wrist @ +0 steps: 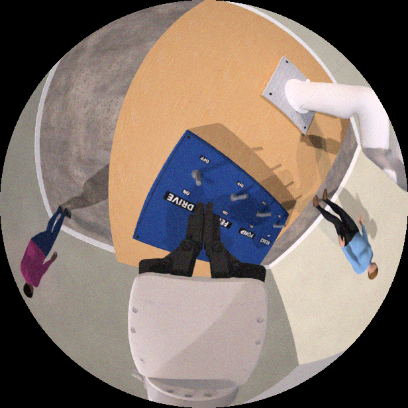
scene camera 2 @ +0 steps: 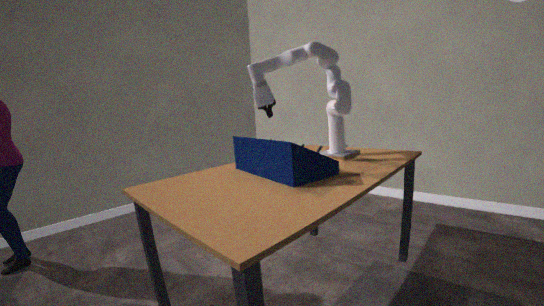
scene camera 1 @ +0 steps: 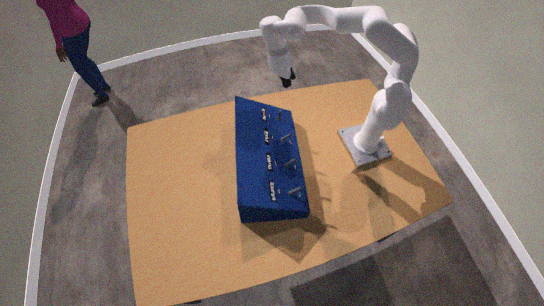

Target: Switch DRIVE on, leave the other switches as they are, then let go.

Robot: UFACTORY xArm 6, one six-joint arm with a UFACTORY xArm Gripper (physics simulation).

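Frame: origin at the arm's base, x left, y ahead, z down, level; millimetres.
Where they show: gripper, fingertip midpoint: [scene camera 2: 270,117] [scene camera 1: 287,85]; arm's base at its link origin: [scene camera 2: 337,152] [scene camera 1: 365,143].
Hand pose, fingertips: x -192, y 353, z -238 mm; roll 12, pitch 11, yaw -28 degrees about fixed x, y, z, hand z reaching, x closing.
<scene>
Things, the pixels of their top centre, and the offset from my fingertips. Level surfaces: height alone.
- FEED lever at its top centre: [scene camera 1: 287,133] dx +139, dy +33, dz +130 mm
- PUMP lever at its top centre: [scene camera 1: 291,159] dx +257, dy +53, dz +130 mm
- BRAKE lever at its top centre: [scene camera 1: 296,188] dx +375, dy +73, dz +130 mm
- wooden table at its surface level: dz +259 mm
A blue sloped switch panel [scene camera 1: 252,150] [scene camera 2: 265,157] [wrist: 155,225] stands on the table. Its DRIVE lever [scene camera 1: 280,116] [wrist: 197,177] leans toward the ON label, unlike the other levers. The FEED lever [scene camera 1: 286,139] [wrist: 239,197], the PUMP lever [scene camera 1: 290,163] [wrist: 263,214] and the BRAKE lever [scene camera 1: 296,191] [wrist: 279,225] lean alike, toward OFF. My gripper [scene camera 1: 286,83] [scene camera 2: 270,115] [wrist: 204,210] is shut and empty. It hangs above the DRIVE end of the panel, apart from the lever. In the wrist view my fingers cover part of the FEED label.
The wooden table [scene camera 1: 175,200] [scene camera 2: 210,210] [wrist: 165,100] carries the panel and the arm's grey base plate [scene camera 1: 350,144] [wrist: 277,82]. A person in pink [scene camera 1: 75,45] [scene camera 2: 10,200] [wrist: 40,240] stands beyond the table. A person in light blue [wrist: 357,250] stands on another side.
</scene>
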